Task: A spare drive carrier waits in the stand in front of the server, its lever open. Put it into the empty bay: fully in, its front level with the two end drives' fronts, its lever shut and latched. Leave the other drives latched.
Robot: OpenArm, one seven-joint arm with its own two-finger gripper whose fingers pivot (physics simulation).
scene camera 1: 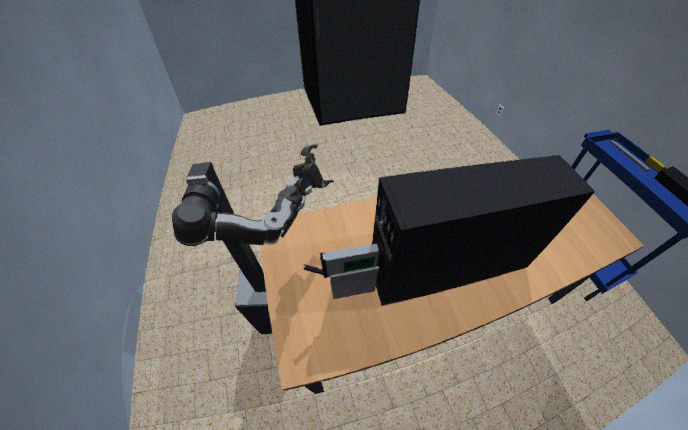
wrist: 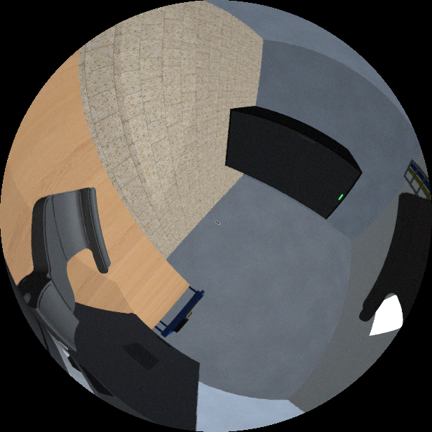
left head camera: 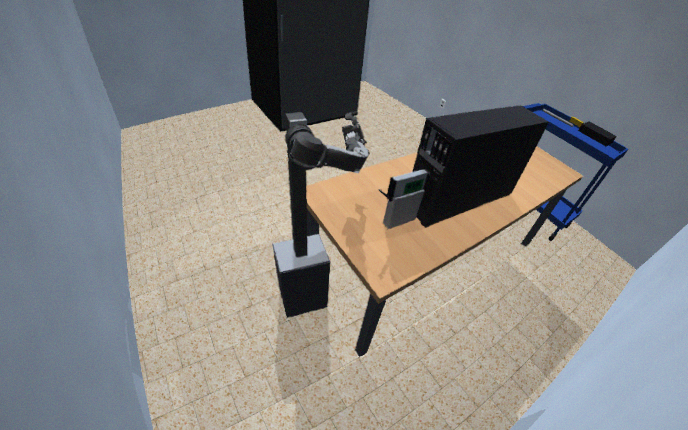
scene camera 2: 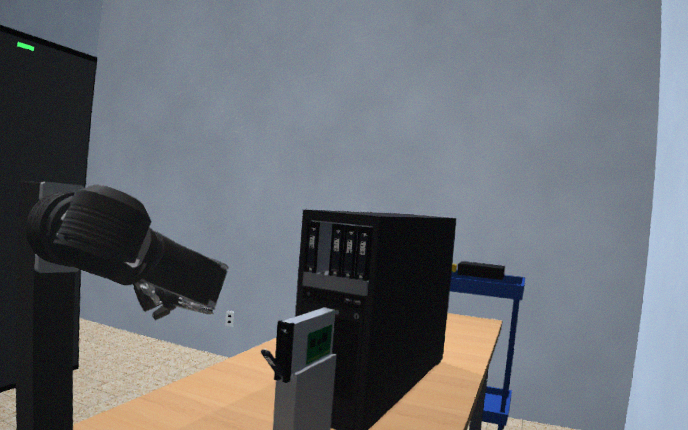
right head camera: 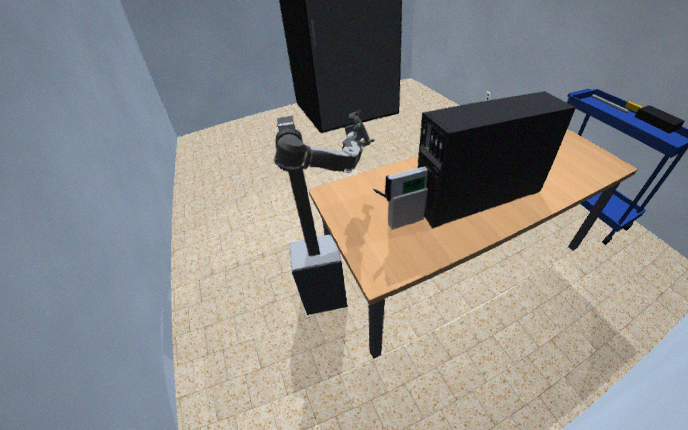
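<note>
The spare drive carrier (left head camera: 408,181) (right head camera: 400,181) (scene camera 1: 350,257) (scene camera 2: 300,334) stands upright in the grey stand (left head camera: 404,209) (right head camera: 407,209) (scene camera 1: 353,284) (scene camera 2: 306,392), before the black server (left head camera: 487,167) (right head camera: 502,162) (scene camera 1: 471,238) (scene camera 2: 405,294) (wrist: 115,345). Its lever (right head camera: 380,193) (scene camera 1: 313,270) (scene camera 2: 270,361) sticks out, open. In scene camera 2 the empty bay (scene camera 2: 324,248) is second from the left; the left end drive (scene camera 2: 312,248) and right end drive (scene camera 2: 362,253) sit in the server, levers seemingly shut. My gripper (left head camera: 358,128) (right head camera: 364,126) (scene camera 1: 324,164) (wrist: 210,255) is open and empty, raised left of the server front, apart from carrier and stand.
The server and stand are on the wooden table (left head camera: 456,248) (right head camera: 456,253) (scene camera 1: 431,324) (scene camera 2: 202,390) (wrist: 60,125). A black cabinet (left head camera: 324,60) (right head camera: 360,60) (scene camera 1: 365,60) (scene camera 2: 45,202) (wrist: 285,160) stands beyond the arm. A blue cart (scene camera 2: 487,289) is behind the server.
</note>
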